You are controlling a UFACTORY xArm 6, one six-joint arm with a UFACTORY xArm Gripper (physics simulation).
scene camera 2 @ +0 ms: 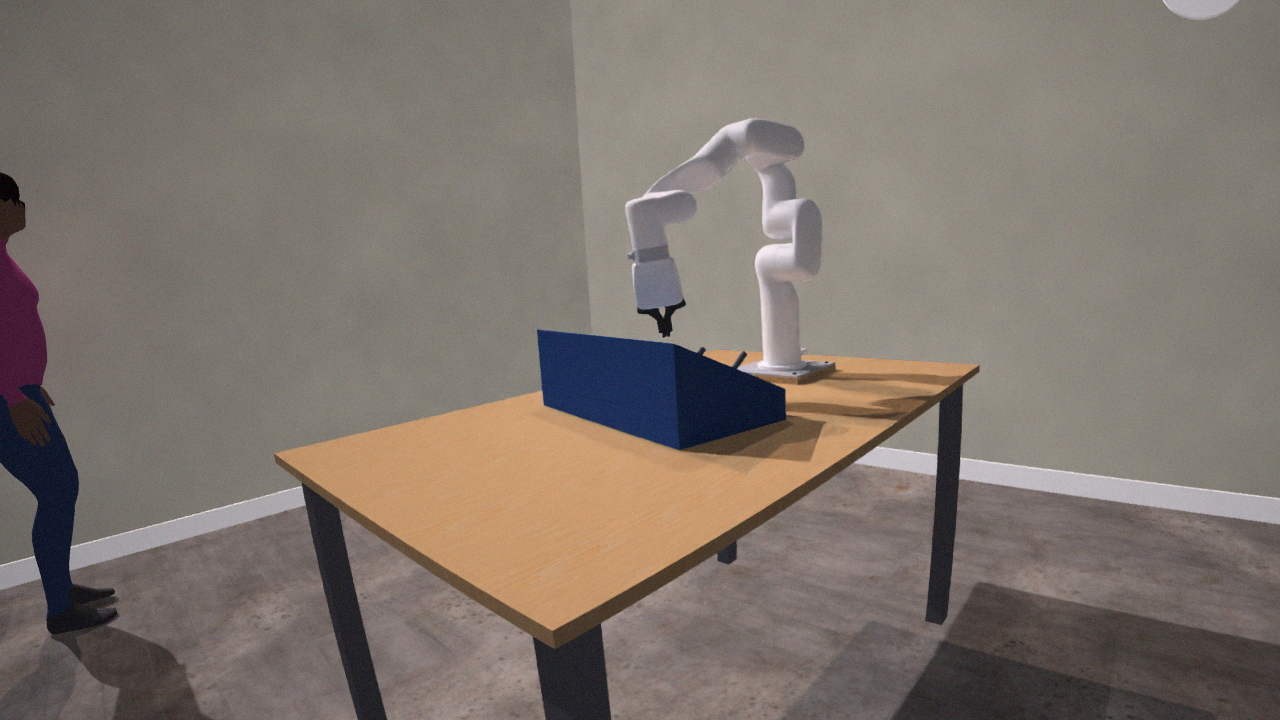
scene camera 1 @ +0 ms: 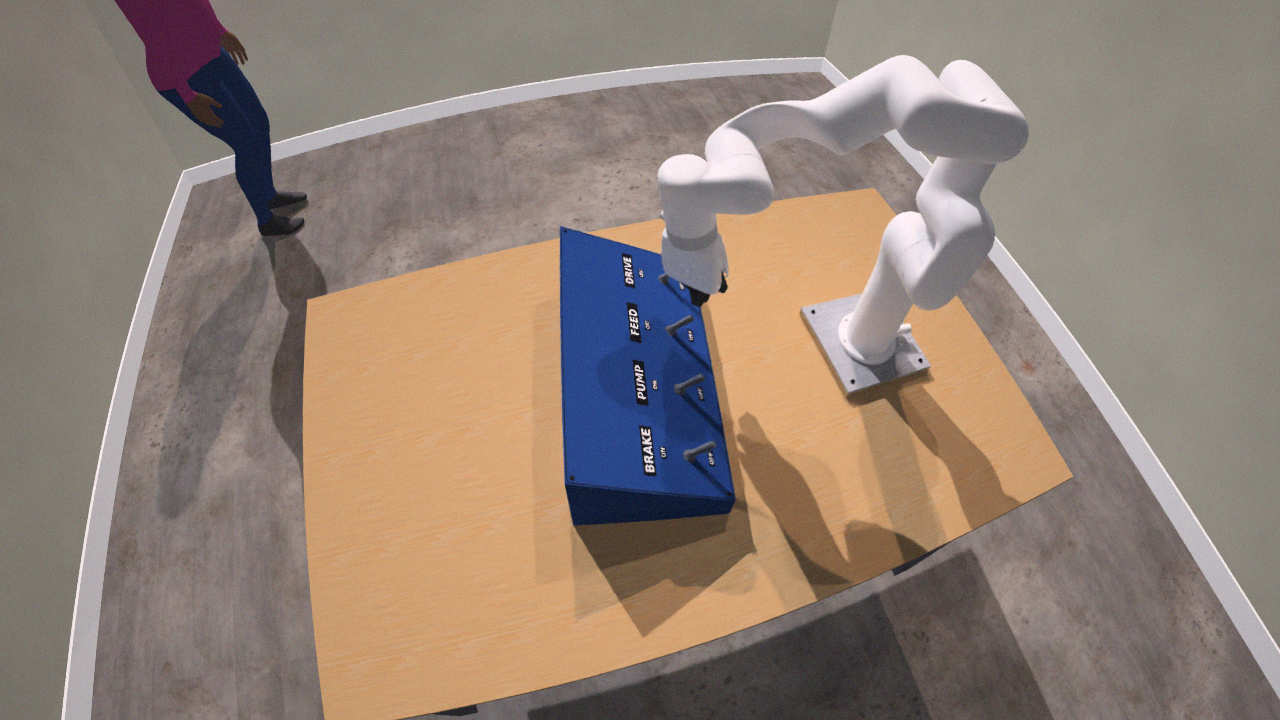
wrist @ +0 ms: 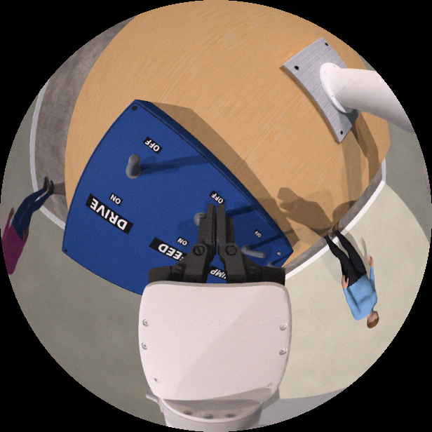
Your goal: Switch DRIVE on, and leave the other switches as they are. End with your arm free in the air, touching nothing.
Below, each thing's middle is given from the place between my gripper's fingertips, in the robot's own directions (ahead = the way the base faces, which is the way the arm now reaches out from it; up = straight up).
I see the blue switch panel [scene camera 1: 628,427] 13 cm ahead of my hand, 6 cm to the left of it and 6 cm below it.
